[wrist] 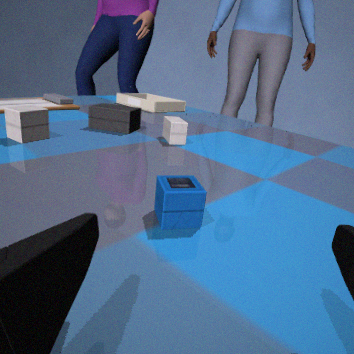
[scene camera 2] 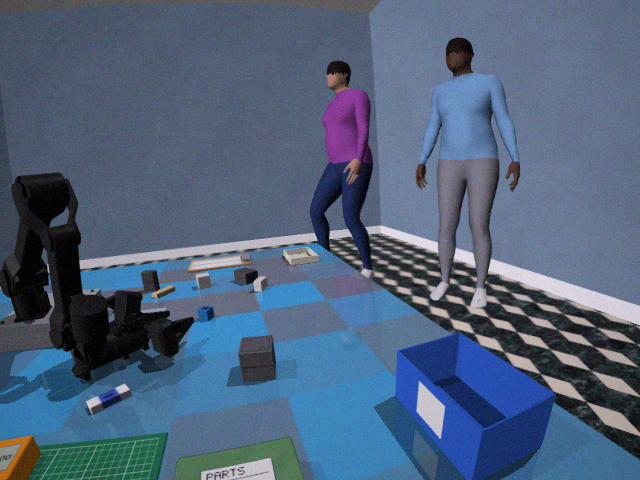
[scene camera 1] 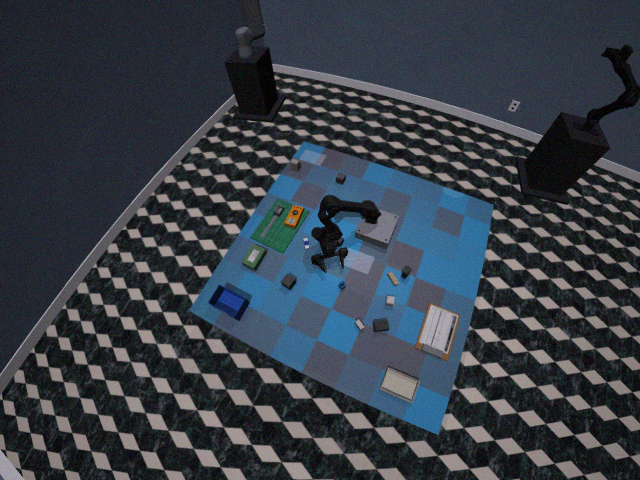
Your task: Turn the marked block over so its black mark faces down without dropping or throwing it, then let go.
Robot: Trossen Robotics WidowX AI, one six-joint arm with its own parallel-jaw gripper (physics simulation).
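The marked block is a small blue cube that stands on the tiled mat with its black mark facing up, as the wrist view shows. My gripper is open with nothing between its fingers. It is low over the mat and points nearly level towards the block, which stands a short way beyond the fingertips, between them in the wrist view. In the scene camera 2 view the arm's parts overlap and one finger shows clearly.
A dark block stands near the gripper, and a blue bin beyond it. A white block, a small white block and a black block stand farther out. A white-and-blue eraser lies beside the arm.
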